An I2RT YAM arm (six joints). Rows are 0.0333 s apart.
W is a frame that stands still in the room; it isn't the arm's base.
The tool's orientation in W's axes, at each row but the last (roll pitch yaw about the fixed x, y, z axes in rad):
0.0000 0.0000 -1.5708
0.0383 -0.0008 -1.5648
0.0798 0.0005 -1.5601
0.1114 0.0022 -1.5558
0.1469 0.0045 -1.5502
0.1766 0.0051 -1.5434
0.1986 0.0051 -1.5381
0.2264 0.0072 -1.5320
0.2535 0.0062 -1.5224
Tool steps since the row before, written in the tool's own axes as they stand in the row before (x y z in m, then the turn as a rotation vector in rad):
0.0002 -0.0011 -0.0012 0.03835 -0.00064 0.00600
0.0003 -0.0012 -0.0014 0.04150 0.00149 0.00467
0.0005 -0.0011 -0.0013 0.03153 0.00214 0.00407
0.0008 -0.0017 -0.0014 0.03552 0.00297 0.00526
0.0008 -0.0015 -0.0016 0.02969 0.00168 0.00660
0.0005 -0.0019 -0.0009 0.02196 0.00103 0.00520
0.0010 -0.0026 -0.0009 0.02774 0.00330 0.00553
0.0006 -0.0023 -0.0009 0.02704 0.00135 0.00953
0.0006 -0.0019 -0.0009 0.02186 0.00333 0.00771
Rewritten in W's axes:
-0.0011 -0.0002 -0.0012 -0.00064 -0.03835 0.00600
-0.0011 -0.0003 -0.0014 0.00156 -0.04149 0.00476
-0.0010 -0.0005 -0.0014 0.00215 -0.03151 0.00421
-0.0015 -0.0008 -0.0016 0.00290 -0.03549 0.00548
-0.0012 -0.0008 -0.0018 0.00131 -0.02970 0.00664
-0.0017 -0.0005 -0.0012 0.00070 -0.02198 0.00519
-0.0023 -0.0011 -0.0014 0.00305 -0.02769 0.00593
-0.0020 -0.0007 -0.0014 0.00023 -0.02712 0.00939
-0.0016 -0.0007 -0.0014 0.00235 -0.02182 0.00816

